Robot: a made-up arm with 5 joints. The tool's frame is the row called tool. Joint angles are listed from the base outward.
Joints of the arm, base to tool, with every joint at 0 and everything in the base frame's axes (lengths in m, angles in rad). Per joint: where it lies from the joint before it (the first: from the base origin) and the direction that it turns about. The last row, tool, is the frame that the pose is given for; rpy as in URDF.
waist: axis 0 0 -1 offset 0.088 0 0.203
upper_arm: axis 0 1 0 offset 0.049 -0.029 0.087
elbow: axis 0 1 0 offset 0.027 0 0.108
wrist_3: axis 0 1 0 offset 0.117 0 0.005
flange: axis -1 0 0 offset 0.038 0.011 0
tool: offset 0 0 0 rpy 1.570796 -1.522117 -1.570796
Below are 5 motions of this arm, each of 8 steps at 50 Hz.
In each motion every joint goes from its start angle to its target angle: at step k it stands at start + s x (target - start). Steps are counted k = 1, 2, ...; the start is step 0. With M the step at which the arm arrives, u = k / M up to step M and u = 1 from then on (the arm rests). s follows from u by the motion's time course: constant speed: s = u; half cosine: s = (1 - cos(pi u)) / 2; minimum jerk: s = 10 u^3 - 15 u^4 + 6 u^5.
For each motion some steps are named. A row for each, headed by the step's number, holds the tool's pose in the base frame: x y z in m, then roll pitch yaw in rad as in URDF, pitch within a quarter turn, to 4 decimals.
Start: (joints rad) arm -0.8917 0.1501 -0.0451 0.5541 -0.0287
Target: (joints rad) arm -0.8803 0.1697 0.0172 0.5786 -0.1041
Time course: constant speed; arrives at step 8
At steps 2, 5, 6, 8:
2: 0.2523 0.1738 0.3588 0.1169 -0.8795 0.7376
5: 0.2527 0.1726 0.3537 0.1391 -0.8365 0.6982
6: 0.2528 0.1722 0.3521 0.1455 -0.8221 0.6857
8: 0.2529 0.1714 0.3487 0.1571 -0.7933 0.6616

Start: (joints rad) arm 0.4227 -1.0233 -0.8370 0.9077 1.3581
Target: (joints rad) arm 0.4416 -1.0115 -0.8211 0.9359 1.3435
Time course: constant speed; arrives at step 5
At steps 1, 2, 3, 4, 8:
1: 0.0403 0.0019 0.5111 -2.5289 -0.1544 1.3597
2: 0.0414 0.0016 0.5112 -2.5183 -0.1585 1.3566
3: 0.0424 0.0013 0.5114 -2.5076 -0.1626 1.3534
4: 0.0435 0.0010 0.5115 -2.4969 -0.1667 1.3502
8: 0.0445 0.0007 0.5116 -2.4862 -0.1709 1.3469

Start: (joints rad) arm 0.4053 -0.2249 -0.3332 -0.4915 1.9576
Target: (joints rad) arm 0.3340 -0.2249 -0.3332 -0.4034 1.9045
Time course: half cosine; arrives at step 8
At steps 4, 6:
4: 0.2383 -0.0775 0.4996 -2.5984 0.1649 0.9356
6: 0.2412 -0.0741 0.4989 -2.5652 0.1628 0.9819

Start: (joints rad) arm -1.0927 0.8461 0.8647 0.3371 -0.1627
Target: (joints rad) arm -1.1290 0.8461 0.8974 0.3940 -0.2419
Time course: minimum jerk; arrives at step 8
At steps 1, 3, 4, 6, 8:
1: 0.1586 0.0973 0.1911 -0.1091 0.4669 0.8547
3: 0.1569 0.0963 0.1916 -0.1261 0.4870 0.8382
4: 0.1554 0.0955 0.1921 -0.1419 0.5040 0.8233
6: 0.1529 0.0941 0.1930 -0.1720 0.5329 0.7958
8: 0.1522 0.0937 0.1932 -0.1803 0.5402 0.7884

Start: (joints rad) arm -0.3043 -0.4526 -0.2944 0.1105 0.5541
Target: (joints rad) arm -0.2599 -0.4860 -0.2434 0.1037 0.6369
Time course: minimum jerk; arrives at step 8
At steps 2, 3, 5, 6, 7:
2: 0.2260 0.0238 0.5044 -2.5535 -0.7766 2.6808
3: 0.2258 0.0227 0.5040 -2.5402 -0.7700 2.6555
5: 0.2254 0.0197 0.5028 -2.5065 -0.7518 2.5903
6: 0.2253 0.0185 0.5023 -2.4941 -0.7445 2.5659
7: 0.2252 0.0180 0.5021 -2.4878 -0.7407 2.5535

